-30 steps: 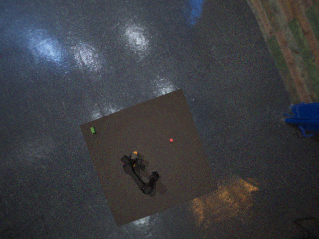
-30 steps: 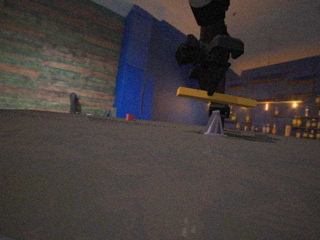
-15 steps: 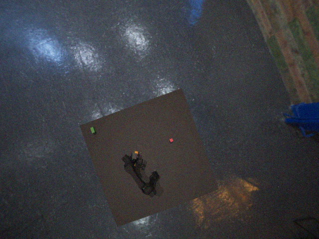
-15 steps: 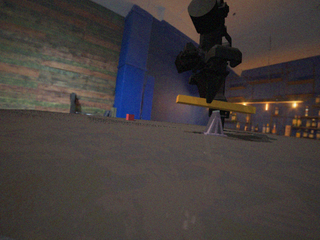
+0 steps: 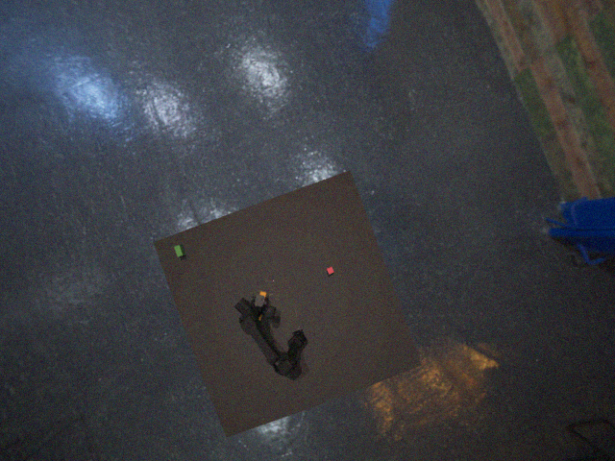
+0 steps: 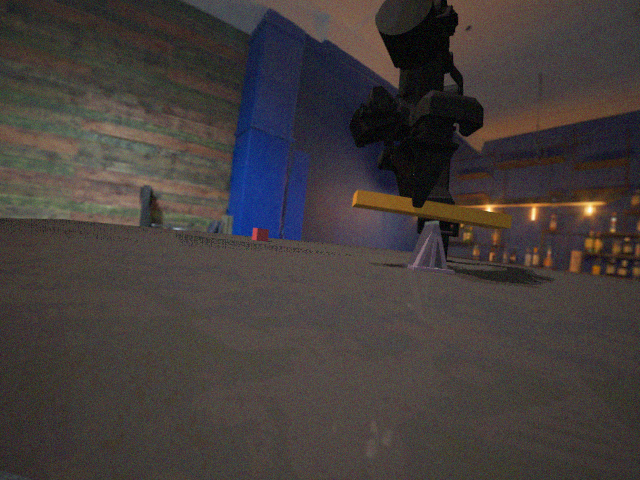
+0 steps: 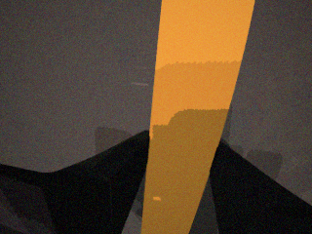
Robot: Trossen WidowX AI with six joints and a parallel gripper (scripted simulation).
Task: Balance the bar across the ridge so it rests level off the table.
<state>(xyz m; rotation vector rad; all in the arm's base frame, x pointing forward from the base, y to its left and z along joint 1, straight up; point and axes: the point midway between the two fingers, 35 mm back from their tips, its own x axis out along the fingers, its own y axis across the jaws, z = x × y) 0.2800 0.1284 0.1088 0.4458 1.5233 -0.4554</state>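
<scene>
The yellow bar lies 20 mm behind my gripper tip and 20 mm to the left of it. From my gripper tip the other things lie so: red block 40 mm ahead, 440 mm to the right, 60 mm below; green block 460 mm ahead, 370 mm to the left, 60 mm below.
</scene>
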